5 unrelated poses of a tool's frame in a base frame.
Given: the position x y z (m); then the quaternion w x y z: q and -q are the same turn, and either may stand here.
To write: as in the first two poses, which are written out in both.
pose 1, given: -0.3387, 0.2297, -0.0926, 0.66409, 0.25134, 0.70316, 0.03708
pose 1, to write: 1.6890, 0.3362, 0.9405, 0.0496, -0.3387, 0.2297, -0.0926
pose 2, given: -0.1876, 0.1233, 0.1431, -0.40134, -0.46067, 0.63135, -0.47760
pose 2, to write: 2.3156, 0.5030, -0.6893, 0.5214, -0.1876, 0.1233, 0.1431
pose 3, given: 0.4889, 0.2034, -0.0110, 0.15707, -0.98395, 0.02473, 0.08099
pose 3, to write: 2.8261, -0.9963, 0.0250, 0.0820, 0.4889, 0.2034, -0.0110
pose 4, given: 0.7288, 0.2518, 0.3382, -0.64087, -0.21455, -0.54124, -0.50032
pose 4, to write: 1.7503, 0.2795, 0.7051, 0.6518, 0.7288, 0.2518, 0.3382
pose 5, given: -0.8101, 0.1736, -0.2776, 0.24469, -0.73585, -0.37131, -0.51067
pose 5, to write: 2.6472, -0.7589, -0.3830, -0.5267, -0.8101, 0.1736, -0.2776
